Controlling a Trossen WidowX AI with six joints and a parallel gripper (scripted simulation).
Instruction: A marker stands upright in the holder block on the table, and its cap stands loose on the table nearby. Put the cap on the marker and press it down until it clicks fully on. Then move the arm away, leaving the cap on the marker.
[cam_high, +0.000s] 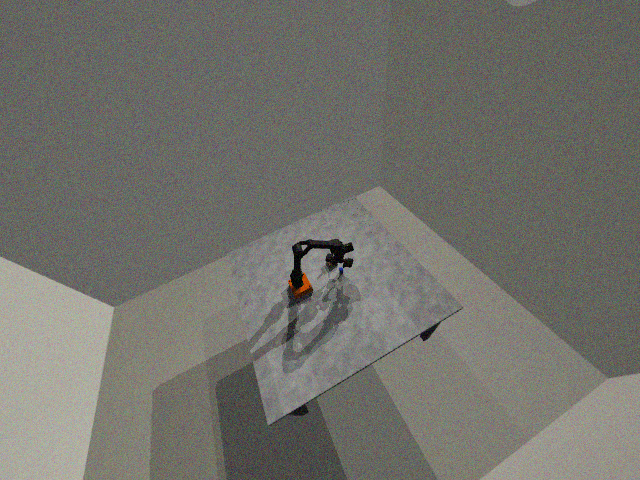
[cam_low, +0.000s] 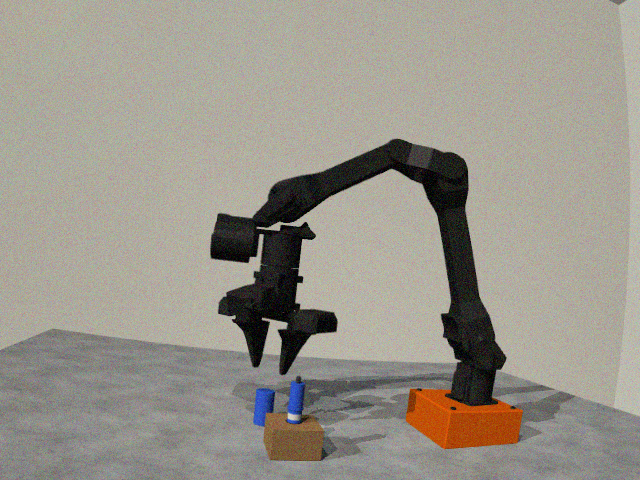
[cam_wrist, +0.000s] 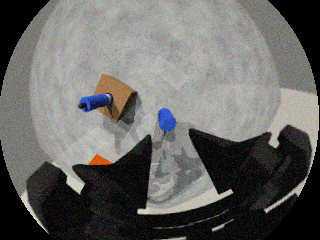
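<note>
The blue cap is 60 mm below my gripper tip. Round my gripper tip: brown holder block (110 mm to the left, 60 mm below).
</note>
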